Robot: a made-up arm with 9 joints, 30 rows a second.
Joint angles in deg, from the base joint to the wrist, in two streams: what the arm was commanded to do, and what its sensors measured. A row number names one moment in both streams.
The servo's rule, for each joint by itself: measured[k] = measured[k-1] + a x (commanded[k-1-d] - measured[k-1]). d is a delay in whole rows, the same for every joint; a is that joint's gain. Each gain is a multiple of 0.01, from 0.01 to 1. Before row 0 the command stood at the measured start. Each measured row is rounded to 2 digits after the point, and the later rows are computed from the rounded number. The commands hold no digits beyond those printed.
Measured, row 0:
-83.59 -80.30 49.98 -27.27 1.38 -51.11 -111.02 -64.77 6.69
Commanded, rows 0 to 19:
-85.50 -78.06 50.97 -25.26 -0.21 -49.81 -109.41 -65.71 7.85
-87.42 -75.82 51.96 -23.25 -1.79 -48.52 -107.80 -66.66 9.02
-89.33 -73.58 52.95 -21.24 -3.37 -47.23 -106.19 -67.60 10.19
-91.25 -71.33 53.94 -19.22 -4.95 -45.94 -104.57 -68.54 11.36
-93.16 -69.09 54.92 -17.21 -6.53 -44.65 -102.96 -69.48 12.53
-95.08 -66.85 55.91 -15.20 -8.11 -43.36 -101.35 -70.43 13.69
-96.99 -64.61 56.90 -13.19 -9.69 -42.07 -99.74 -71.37 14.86
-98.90 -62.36 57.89 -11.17 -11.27 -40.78 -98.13 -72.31 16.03
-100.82 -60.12 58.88 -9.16 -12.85 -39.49 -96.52 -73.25 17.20
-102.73 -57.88 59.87 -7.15 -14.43 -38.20 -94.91 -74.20 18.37
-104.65 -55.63 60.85 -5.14 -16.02 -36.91 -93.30 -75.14 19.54
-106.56 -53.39 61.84 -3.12 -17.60 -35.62 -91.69 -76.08 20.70
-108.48 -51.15 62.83 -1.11 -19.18 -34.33 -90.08 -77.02 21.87
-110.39 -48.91 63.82 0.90 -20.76 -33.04 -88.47 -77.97 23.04
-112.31 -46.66 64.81 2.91 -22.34 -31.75 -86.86 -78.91 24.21
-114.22 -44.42 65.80 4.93 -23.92 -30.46 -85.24 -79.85 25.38
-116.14 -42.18 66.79 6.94 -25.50 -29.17 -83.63 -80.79 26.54
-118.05 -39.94 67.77 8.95 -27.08 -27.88 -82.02 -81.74 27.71
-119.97 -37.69 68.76 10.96 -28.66 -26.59 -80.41 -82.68 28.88
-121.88 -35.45 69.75 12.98 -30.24 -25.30 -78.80 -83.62 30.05
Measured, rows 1 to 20:
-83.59 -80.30 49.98 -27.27 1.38 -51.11 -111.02 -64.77 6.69
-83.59 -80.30 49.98 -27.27 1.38 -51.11 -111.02 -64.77 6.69
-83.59 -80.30 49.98 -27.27 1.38 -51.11 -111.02 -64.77 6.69
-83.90 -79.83 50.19 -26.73 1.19 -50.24 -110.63 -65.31 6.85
-84.46 -78.99 50.56 -25.79 0.83 -49.09 -109.95 -66.08 7.15
-85.24 -77.85 51.06 -24.56 0.33 -47.84 -109.05 -66.95 7.58
-86.20 -76.48 51.66 -23.12 -0.30 -46.57 -107.97 -67.86 8.11
-87.31 -74.93 52.34 -21.52 -1.05 -45.28 -106.77 -68.78 8.73
-88.55 -73.23 53.09 -19.81 -1.90 -43.99 -105.47 -69.72 9.42
-89.90 -71.42 53.89 -18.02 -2.83 -42.70 -104.09 -70.66 10.18
-91.34 -69.52 54.73 -16.17 -3.84 -41.41 -102.66 -71.60 11.00
-92.86 -67.55 55.60 -14.28 -4.92 -40.12 -101.19 -72.54 11.87
-94.44 -65.52 56.50 -12.35 -6.06 -38.83 -99.68 -73.49 12.78
-96.07 -63.44 57.41 -10.40 -7.26 -37.54 -98.15 -74.43 13.73
-97.75 -61.33 58.34 -8.43 -8.50 -36.25 -96.60 -75.37 14.71
-99.47 -59.19 59.28 -6.45 -9.78 -34.96 -95.04 -76.31 15.71
-101.22 -57.03 60.23 -4.47 -11.10 -33.67 -93.46 -77.26 16.74
-102.99 -54.85 61.19 -2.48 -12.45 -32.38 -91.88 -78.20 17.79
-104.79 -52.66 62.16 -0.48 -13.83 -31.09 -90.29 -79.14 18.85
-106.61 -50.46 63.13 1.52 -15.23 -29.80 -88.69 -80.08 19.93
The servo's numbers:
d 3
a 0.16 0.21 0.21 0.27 0.12 0.67 0.24 0.57 0.14

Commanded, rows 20 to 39:
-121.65 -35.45 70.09 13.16 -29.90 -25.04 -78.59 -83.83 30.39
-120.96 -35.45 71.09 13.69 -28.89 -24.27 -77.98 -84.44 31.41
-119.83 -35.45 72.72 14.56 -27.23 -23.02 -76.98 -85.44 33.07
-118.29 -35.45 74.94 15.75 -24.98 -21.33 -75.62 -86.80 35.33
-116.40 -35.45 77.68 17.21 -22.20 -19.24 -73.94 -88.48 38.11
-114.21 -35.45 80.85 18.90 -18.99 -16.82 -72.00 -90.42 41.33
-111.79 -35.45 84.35 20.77 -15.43 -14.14 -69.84 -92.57 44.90
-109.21 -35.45 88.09 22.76 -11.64 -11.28 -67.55 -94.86 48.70
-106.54 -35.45 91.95 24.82 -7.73 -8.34 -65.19 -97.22 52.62
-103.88 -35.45 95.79 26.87 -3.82 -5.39 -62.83 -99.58 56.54
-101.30 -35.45 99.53 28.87 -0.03 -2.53 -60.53 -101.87 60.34
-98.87 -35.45 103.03 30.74 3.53 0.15 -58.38 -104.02 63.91
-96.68 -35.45 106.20 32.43 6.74 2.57 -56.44 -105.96 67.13
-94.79 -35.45 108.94 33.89 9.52 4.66 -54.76 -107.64 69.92
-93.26 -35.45 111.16 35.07 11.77 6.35 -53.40 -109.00 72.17
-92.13 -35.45 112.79 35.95 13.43 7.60 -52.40 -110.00 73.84
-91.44 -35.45 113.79 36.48 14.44 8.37 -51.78 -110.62 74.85
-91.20 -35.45 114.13 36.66 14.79 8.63 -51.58 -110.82 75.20
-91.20 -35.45 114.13 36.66 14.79 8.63 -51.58 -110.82 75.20
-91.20 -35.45 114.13 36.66 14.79 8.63 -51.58 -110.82 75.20
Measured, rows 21 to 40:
-108.44 -48.25 64.10 3.53 -16.65 -28.51 -87.09 -81.03 21.02
-110.28 -46.03 65.08 5.54 -18.09 -27.22 -85.49 -81.97 22.12
-112.14 -43.81 66.06 7.55 -19.55 -25.93 -83.88 -82.91 23.23
-113.66 -42.05 66.91 9.06 -20.79 -25.33 -82.61 -83.43 24.23
-114.83 -40.66 67.79 10.31 -21.76 -24.62 -81.50 -84.01 25.24
-115.63 -39.57 68.83 11.46 -22.42 -23.55 -80.42 -84.83 26.34
-116.06 -38.70 70.11 12.62 -22.73 -22.06 -79.27 -85.95 27.60
-116.11 -38.02 71.70 13.86 -22.67 -20.17 -77.99 -87.39 29.07
-115.81 -37.48 73.62 15.22 -22.23 -17.93 -76.55 -89.12 30.79
-115.17 -37.05 75.87 16.72 -21.41 -15.39 -74.94 -91.09 32.77
-114.22 -36.71 78.44 18.35 -20.24 -12.64 -73.17 -93.24 35.00
-112.99 -36.45 81.28 20.10 -18.74 -9.76 -71.25 -95.51 37.47
-111.53 -36.24 84.33 21.93 -16.95 -6.83 -69.23 -97.83 40.14
-109.89 -36.07 87.52 23.80 -14.92 -3.95 -67.14 -100.13 42.97
-108.13 -35.94 90.78 25.67 -12.71 -1.20 -65.04 -102.35 45.90
-106.30 -35.84 94.02 27.50 -10.38 1.33 -62.98 -104.41 48.87
-104.46 -35.76 97.15 29.23 -7.99 3.56 -61.01 -106.25 51.82
-102.67 -35.69 100.09 30.81 -5.62 5.43 -59.18 -107.82 54.67
-100.98 -35.64 102.76 32.20 -3.33 6.88 -57.55 -109.06 57.35
-99.45 -35.60 105.08 33.36 -1.20 7.88 -56.17 -109.95 59.80

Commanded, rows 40 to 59:
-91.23 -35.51 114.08 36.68 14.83 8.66 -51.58 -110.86 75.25
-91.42 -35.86 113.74 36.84 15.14 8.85 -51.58 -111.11 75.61
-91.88 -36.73 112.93 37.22 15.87 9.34 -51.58 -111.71 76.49
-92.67 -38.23 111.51 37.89 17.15 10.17 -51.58 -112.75 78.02
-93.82 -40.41 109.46 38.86 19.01 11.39 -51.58 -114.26 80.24
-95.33 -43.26 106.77 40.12 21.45 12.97 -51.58 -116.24 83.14
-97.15 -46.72 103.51 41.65 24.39 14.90 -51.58 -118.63 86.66
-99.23 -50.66 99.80 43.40 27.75 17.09 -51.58 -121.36 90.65
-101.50 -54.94 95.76 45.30 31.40 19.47 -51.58 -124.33 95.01
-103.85 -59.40 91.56 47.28 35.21 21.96 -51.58 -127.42 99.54
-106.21 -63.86 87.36 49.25 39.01 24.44 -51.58 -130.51 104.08
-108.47 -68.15 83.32 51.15 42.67 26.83 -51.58 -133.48 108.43
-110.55 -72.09 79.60 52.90 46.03 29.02 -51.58 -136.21 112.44
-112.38 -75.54 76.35 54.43 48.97 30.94 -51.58 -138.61 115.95
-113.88 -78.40 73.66 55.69 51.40 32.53 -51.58 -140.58 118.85
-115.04 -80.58 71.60 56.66 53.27 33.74 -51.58 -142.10 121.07
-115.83 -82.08 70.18 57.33 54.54 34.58 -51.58 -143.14 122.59
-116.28 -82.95 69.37 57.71 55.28 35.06 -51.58 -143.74 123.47
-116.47 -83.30 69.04 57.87 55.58 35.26 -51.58 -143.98 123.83
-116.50 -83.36 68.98 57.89 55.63 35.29 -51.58 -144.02 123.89
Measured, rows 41 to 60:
-98.13 -35.57 106.98 34.25 0.72 8.38 -55.07 -110.45 61.96
-97.02 -35.54 108.48 34.90 2.41 8.55 -54.23 -110.66 63.81
-96.09 -35.52 109.67 35.38 3.90 8.60 -53.59 -110.75 65.40
-95.31 -35.52 110.60 35.73 5.21 8.64 -53.11 -110.81 66.78
-94.69 -35.59 111.26 36.03 6.40 8.78 -52.74 -110.98 68.02
-94.24 -35.83 111.61 36.35 7.54 9.16 -52.46 -111.40 69.21
-93.99 -36.33 111.59 36.77 8.69 9.84 -52.25 -112.17 70.44
-93.96 -37.19 111.14 37.33 9.93 10.88 -52.09 -113.36 71.81
-94.18 -38.46 110.22 38.08 11.31 12.28 -51.97 -115.00 73.40
-94.66 -40.19 108.81 39.04 12.88 14.04 -51.88 -117.07 75.26
-95.39 -42.39 106.92 40.22 14.66 16.08 -51.81 -119.52 77.41
-96.37 -45.03 104.58 41.59 16.67 18.35 -51.75 -122.26 79.87
-97.57 -48.05 101.85 43.13 18.89 20.77 -51.71 -125.20 82.62
-98.95 -51.37 98.81 44.78 21.30 23.23 -51.68 -128.23 85.62
-100.47 -54.89 95.56 46.50 23.86 25.64 -51.66 -131.22 88.81
-102.08 -58.50 92.21 48.23 26.52 27.90 -51.64 -134.06 92.12
-103.73 -62.08 88.88 49.90 29.21 29.94 -51.63 -136.65 95.46
-105.35 -65.51 85.68 51.46 31.87 31.68 -51.62 -138.89 98.73
-106.90 -68.67 82.72 52.86 34.44 33.06 -51.61 -140.72 101.86
-108.33 -71.49 80.09 54.07 36.85 34.08 -51.60 -142.10 104.76

